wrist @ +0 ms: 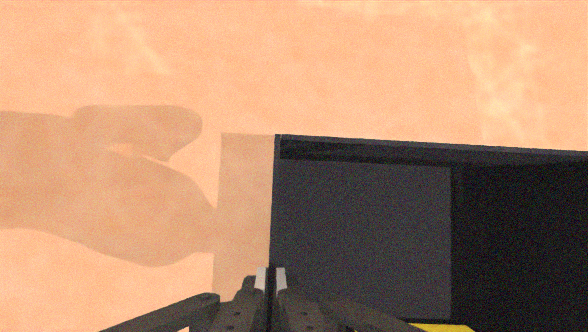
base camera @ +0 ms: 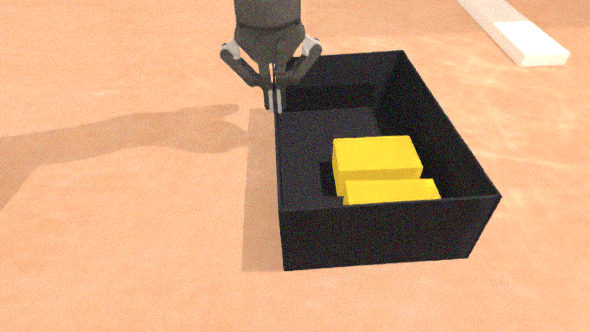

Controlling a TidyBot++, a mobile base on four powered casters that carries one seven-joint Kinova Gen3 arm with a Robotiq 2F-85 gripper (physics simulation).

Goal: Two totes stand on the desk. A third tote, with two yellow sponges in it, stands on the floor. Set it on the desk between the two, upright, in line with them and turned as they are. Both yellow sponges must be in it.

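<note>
The black tote [base camera: 380,235] [wrist: 425,154] stands upright on the floor. Two yellow sponges lie inside it side by side: one sponge [base camera: 377,152] is farther from the base camera and the other sponge [base camera: 392,191] is partly hidden behind the near wall. A yellow strip of a sponge [wrist: 442,328] shows at the bottom edge of the wrist view. My gripper [base camera: 274,101] [wrist: 270,283] points down over the tote's left wall, with one finger outside and one inside. Its fingers are shut on the rim of that thin wall. The desk and its two totes do not show in these views.
A long white bar [base camera: 532,44] lies on the floor [base camera: 125,225] [wrist: 350,65] at the upper right of the base camera view, apart from the tote. The arm's shadow falls on the floor left of the tote.
</note>
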